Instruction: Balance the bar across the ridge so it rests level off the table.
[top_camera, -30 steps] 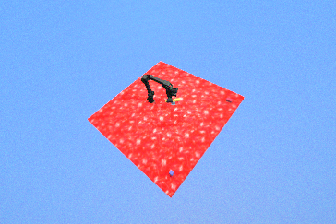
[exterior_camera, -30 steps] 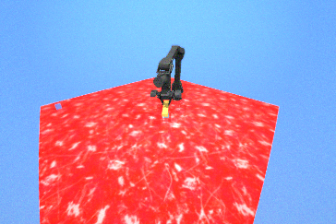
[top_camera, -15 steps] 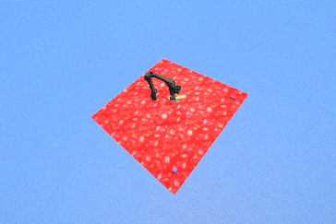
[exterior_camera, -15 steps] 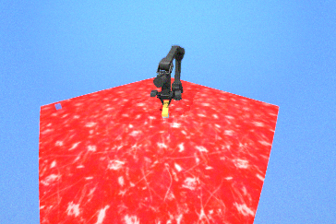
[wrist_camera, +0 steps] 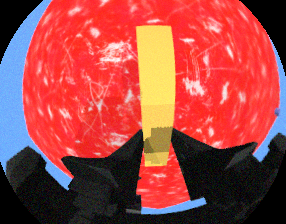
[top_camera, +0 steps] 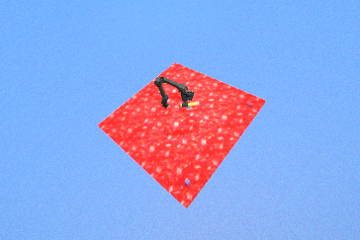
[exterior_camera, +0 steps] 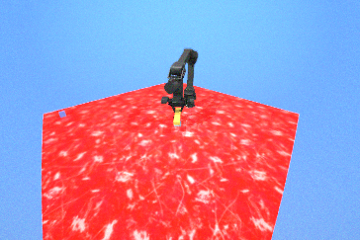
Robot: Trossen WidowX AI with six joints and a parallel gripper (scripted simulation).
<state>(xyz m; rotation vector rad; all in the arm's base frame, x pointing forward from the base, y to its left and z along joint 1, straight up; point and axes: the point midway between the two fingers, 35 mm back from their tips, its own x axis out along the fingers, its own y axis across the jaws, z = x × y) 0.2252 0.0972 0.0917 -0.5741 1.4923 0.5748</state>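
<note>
The yellow bar is 20 mm to the left of my gripper tip and 20 mm ahead of it. The rest, counted from my gripper tip: blue cube: 600 mm to the right, 510 mm ahead, 40 mm below.
</note>
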